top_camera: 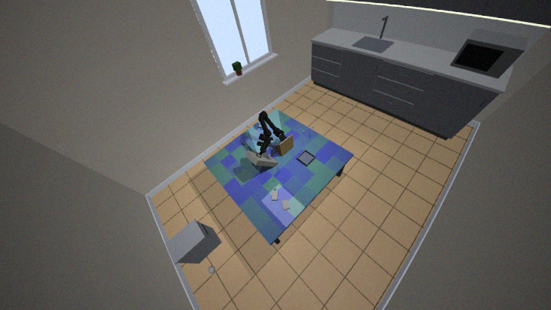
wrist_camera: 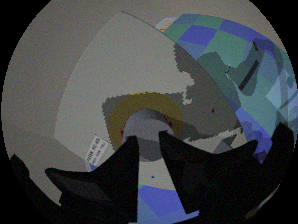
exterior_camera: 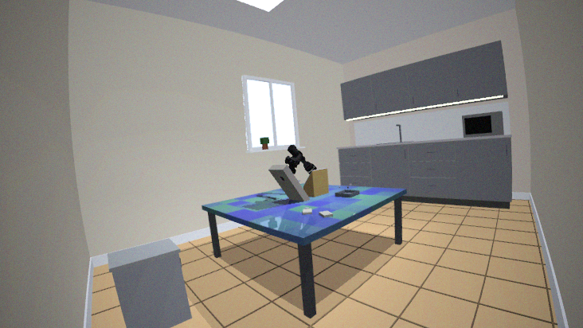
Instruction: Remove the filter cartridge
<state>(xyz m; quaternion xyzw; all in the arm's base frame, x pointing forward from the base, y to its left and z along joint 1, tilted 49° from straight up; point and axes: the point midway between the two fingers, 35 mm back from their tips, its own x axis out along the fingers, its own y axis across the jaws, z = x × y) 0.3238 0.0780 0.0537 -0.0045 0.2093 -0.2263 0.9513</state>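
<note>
The light grey service panel lies 20 mm behind my gripper tip and 90 mm below it. The rest, counted from my gripper tip: dark grey square tray: 410 mm behind, 270 mm to the left, 230 mm below; then pale round cartridge: 10 mm ahead, 10 mm below.
</note>
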